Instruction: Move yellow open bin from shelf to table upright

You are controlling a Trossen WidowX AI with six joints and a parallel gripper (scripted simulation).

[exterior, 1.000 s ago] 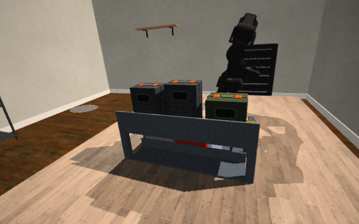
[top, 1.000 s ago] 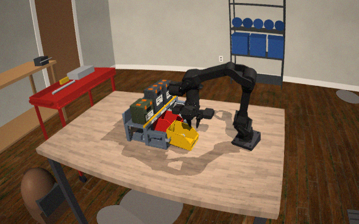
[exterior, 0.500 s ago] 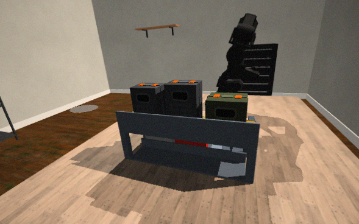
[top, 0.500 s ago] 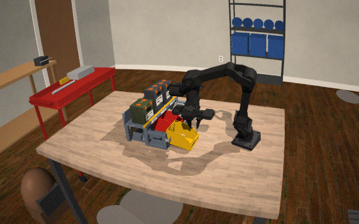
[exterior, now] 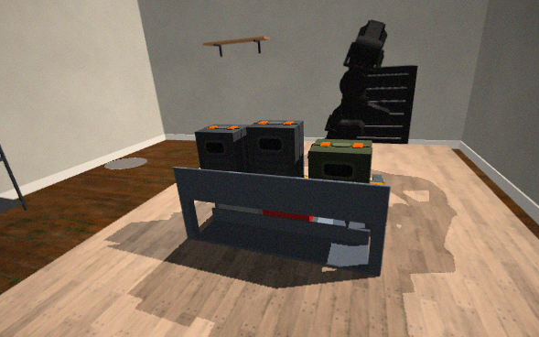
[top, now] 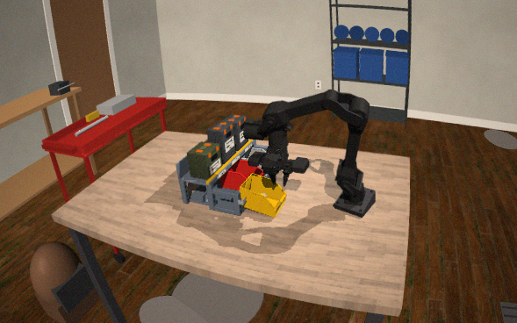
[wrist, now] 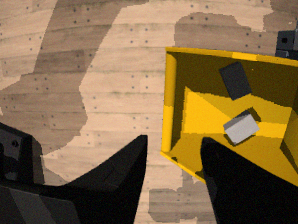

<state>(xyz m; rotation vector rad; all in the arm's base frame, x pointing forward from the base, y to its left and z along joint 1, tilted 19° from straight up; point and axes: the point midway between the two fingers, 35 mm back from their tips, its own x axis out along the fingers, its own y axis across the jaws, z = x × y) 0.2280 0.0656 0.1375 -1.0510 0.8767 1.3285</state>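
The yellow open bin is 6 cm ahead of my hand and 8 cm below it. Also, from my hand: green case: 27 cm ahead, 2 cm to the left, 2 cm above; red bin: 20 cm ahead, 10 cm to the right, 9 cm below.
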